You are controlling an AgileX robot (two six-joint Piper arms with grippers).
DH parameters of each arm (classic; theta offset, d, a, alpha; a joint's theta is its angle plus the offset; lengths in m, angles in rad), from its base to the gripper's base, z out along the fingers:
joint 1: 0 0.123 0 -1.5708
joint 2: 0.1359 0 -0.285 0
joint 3: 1.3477 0 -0.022 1.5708
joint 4: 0 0.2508 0 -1.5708
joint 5: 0 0 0.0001 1.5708
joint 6: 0 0.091 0 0
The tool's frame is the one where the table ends.
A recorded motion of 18 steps. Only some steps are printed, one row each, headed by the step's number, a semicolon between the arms.
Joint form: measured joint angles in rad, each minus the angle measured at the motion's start. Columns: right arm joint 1, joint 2, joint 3, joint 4, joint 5, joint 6; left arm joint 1, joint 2, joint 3, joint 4, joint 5, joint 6.
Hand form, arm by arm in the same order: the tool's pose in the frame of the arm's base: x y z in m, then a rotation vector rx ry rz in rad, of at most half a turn. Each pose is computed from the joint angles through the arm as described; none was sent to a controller.
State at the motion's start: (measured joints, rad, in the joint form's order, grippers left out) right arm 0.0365 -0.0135 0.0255 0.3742 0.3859 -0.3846; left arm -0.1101 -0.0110 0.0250 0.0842 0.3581 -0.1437
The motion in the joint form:
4: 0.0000 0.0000 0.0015 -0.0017 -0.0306 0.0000; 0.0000 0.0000 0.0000 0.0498 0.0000 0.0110
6: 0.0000 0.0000 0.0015 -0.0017 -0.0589 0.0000; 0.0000 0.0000 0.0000 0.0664 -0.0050 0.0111
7: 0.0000 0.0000 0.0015 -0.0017 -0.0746 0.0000; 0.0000 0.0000 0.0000 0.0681 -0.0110 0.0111
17: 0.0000 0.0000 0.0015 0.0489 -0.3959 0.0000; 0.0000 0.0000 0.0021 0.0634 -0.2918 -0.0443
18: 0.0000 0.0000 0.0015 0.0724 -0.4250 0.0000; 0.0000 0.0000 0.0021 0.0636 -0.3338 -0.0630
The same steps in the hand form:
4: 0.0524 0.0135 0.1750 -0.1532 1.8229 0.1183; 0.0532 -0.0016 0.1734 0.0628 1.8515 -0.0382
6: 0.0531 0.0126 0.1773 -0.1435 1.7971 0.1101; 0.0533 -0.0011 0.1739 0.0736 1.8452 -0.0228
7: 0.0535 0.0121 0.1786 -0.1382 1.7828 0.1056; 0.0535 -0.0012 0.1744 0.0750 1.8391 -0.0221
17: 0.0563 0.0017 0.2056 0.0048 1.4882 0.0575; 0.0566 -0.0053 0.1987 0.0467 1.5657 -0.1111
18: 0.0561 0.0006 0.2080 0.0322 1.4618 0.0677; 0.0564 -0.0059 0.2024 0.0361 1.5248 -0.1323

